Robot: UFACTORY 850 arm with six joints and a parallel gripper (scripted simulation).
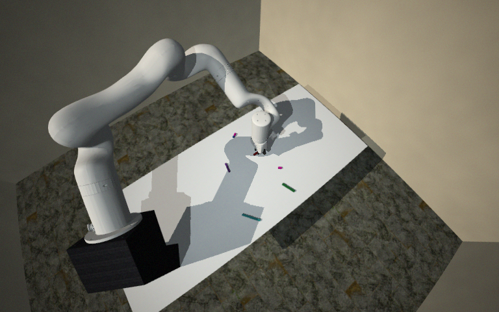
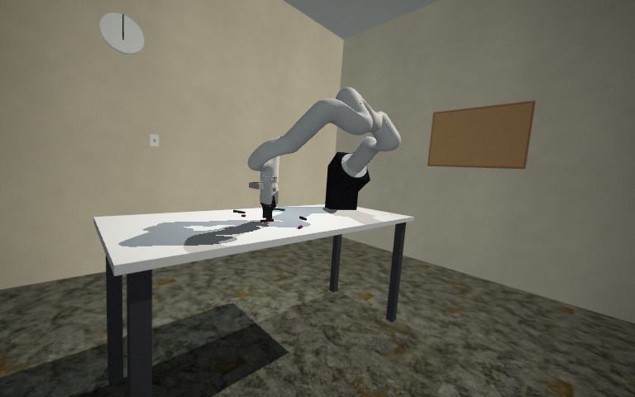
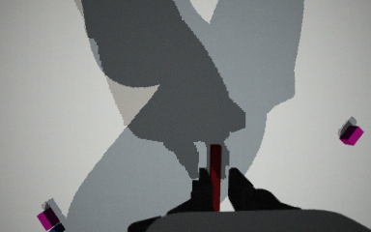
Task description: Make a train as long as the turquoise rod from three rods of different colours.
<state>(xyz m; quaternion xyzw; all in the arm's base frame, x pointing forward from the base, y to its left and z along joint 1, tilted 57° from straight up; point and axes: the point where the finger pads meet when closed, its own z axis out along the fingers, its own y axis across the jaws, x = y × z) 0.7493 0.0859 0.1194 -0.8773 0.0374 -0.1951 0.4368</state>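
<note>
My hand is 30 mm above the red rod. Round my hand: blue rod: 170 mm to the left, 90 mm behind, 30 mm below; green rod: 270 mm to the right, 40 mm ahead, 30 mm below; purple rod: 210 mm behind, 30 mm below.
</note>
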